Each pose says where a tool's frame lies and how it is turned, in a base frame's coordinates. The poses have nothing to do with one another.
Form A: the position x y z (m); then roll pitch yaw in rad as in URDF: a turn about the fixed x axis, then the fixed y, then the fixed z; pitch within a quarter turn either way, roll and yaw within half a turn.
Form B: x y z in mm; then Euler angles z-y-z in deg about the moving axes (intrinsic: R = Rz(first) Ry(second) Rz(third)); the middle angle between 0 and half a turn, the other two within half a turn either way. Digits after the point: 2 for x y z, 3 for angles.
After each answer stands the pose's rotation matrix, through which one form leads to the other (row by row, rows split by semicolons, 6 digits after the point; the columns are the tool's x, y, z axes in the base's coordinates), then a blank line. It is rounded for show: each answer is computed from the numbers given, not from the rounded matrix.
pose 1, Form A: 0.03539, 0.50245, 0.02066, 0.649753, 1.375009, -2.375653
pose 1, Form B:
35.39, 502.45, 20.66, -173.877, 81.089, 6.842
-0.140210 0.124256 -0.982294; -0.134857 -0.985245 -0.105380; -0.980895 0.117694 0.154898

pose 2, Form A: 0.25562, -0.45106, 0.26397, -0.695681, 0.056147, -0.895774
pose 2, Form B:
255.62, -451.06, 263.97, 34.831, 39.968, -84.988
0.623930 0.576798 0.527272; -0.779463 0.507774 0.366883; -0.056118 -0.639898 0.766408

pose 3, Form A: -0.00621, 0.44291, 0.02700, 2.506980, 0.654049, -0.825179
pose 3, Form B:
-6.21, 442.91, 27.00, -176.850, 129.725, 37.717
0.538417 -0.346921 -0.767954; -0.583053 -0.811334 -0.042265; -0.608405 0.470514 -0.639109

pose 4, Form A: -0.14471, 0.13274, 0.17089, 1.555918, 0.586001, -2.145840
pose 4, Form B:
-144.71, 132.74, 170.89, 147.524, 89.290, 56.422
-0.453131 -0.288261 -0.843551; -0.699161 -0.472129 0.536907; -0.553034 0.833067 0.012396

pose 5, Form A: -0.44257, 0.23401, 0.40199, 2.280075, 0.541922, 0.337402
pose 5, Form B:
-442.57, 234.01, 401.99, -94.547, 123.915, 51.572
0.808415 0.584925 -0.065782; 0.283605 -0.485000 -0.827250; -0.515784 0.650106 -0.557970

